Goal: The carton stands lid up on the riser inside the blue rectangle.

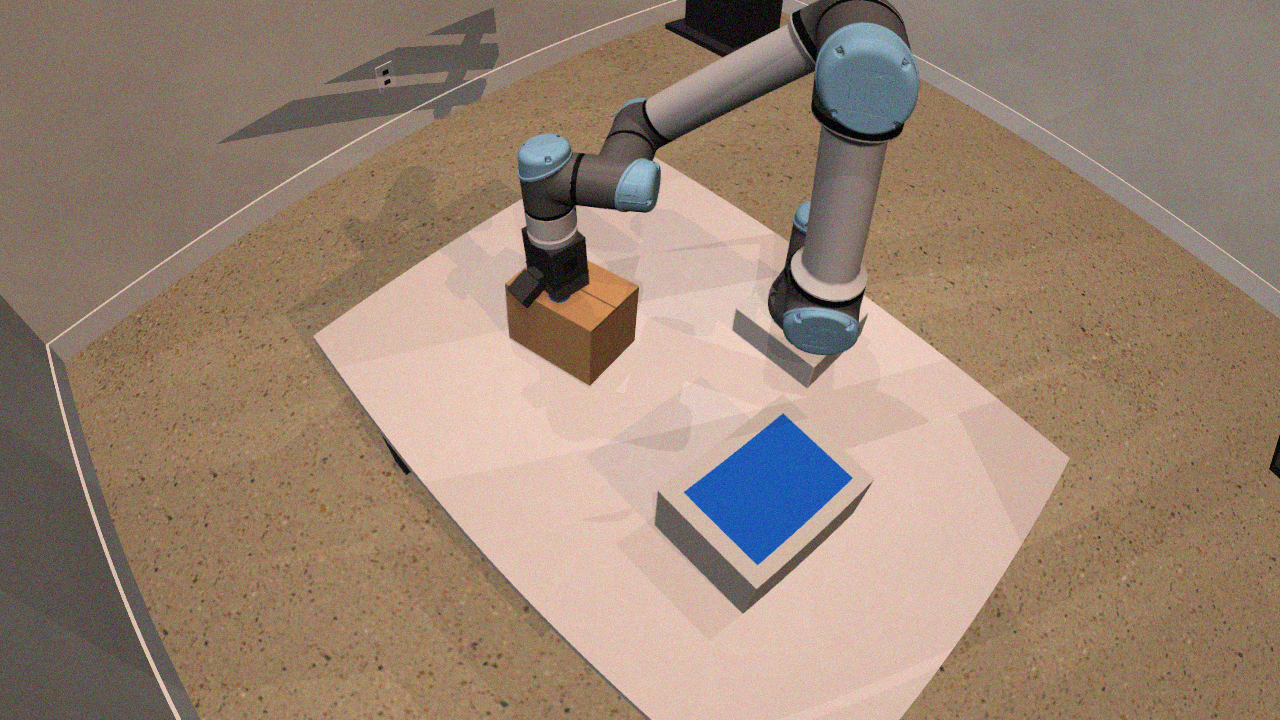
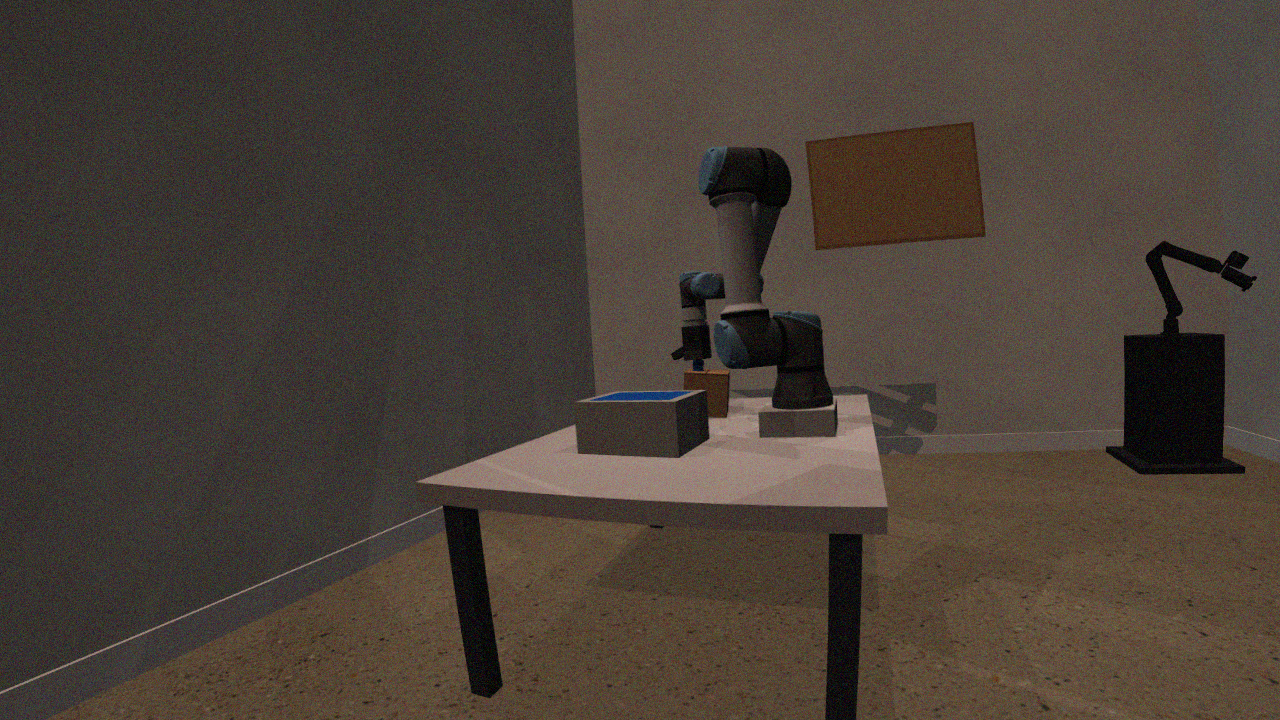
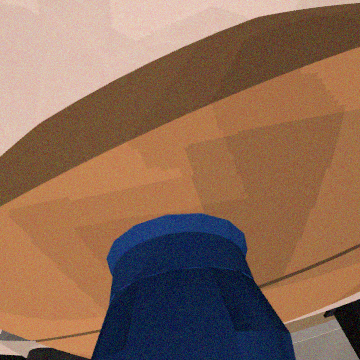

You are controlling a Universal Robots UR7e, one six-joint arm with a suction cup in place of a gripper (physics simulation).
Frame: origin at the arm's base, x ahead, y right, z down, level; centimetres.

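Seen in the pictures: hand, its tool point: (image 3: 177, 235); arm's base, origin of its link: (image 2: 802, 404).
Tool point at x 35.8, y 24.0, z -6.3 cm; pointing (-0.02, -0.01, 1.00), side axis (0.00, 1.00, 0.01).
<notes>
Offsets run from my tool point to a thing's top centre. Level surfaces: height alone.
The brown carton @(dx -2.2, dy +0.6, dz -1.5 cm) (image 1: 582, 340) (image 2: 713, 390) (image 3: 268, 143) stands lid up, its seam on top, on the pale table @(dz +12.7 cm) (image 1: 500, 483) at the back left. My blue suction cup (image 1: 560, 292) (image 2: 696, 365) (image 3: 176, 223) sits pressed flat on the carton's lid, near its back left edge, and grips it. The carton's base rests on the table. The grey riser @(dx -2.5, dy -45.7, dz +0.7 cm) (image 1: 706, 547) (image 2: 635, 432) stands toward the front right, with the blue rectangle @(dx -2.5, dy -45.7, dz +0.7 cm) (image 1: 767, 487) (image 2: 640, 396) on its top, bare.
The arm's base block (image 1: 787, 353) (image 2: 796, 420) sits on the table between the carton and the riser's far side. A black pedestal (image 2: 1172, 397) with a second arm stands on the floor to the right. A brown board (image 2: 895, 183) hangs on the wall.
</notes>
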